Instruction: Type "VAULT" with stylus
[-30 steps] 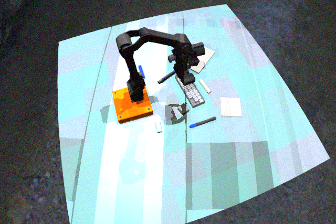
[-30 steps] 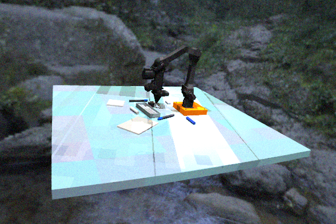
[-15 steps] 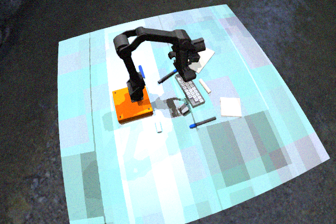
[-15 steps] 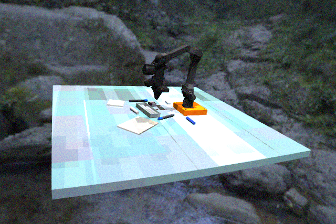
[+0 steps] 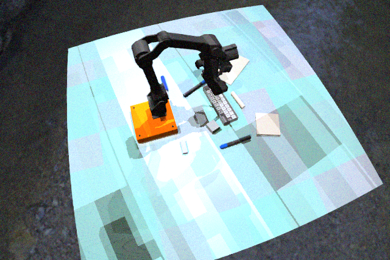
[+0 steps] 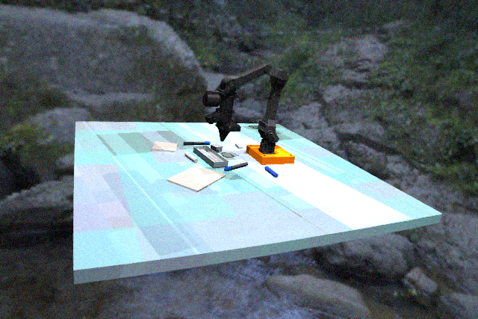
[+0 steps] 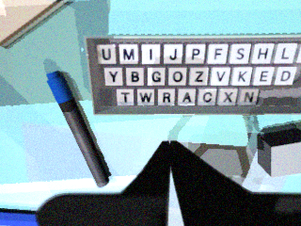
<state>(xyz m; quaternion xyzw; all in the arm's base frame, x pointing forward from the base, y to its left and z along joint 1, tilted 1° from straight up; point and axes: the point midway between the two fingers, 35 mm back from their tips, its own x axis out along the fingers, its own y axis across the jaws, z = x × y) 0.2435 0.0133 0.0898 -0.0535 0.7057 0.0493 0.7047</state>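
The stylus lies 180 mm behind my gripper tip, 120 mm to the left of it and 90 mm below it. The rest, counted from my gripper tip: tan sheet (170 mm to the left, 160 mm ahead, 90 mm below); then grey cube (140 mm to the right, 80 mm below, 40 mm behind); then white cylinder (120 mm ahead, 90 mm below, 40 mm to the right).
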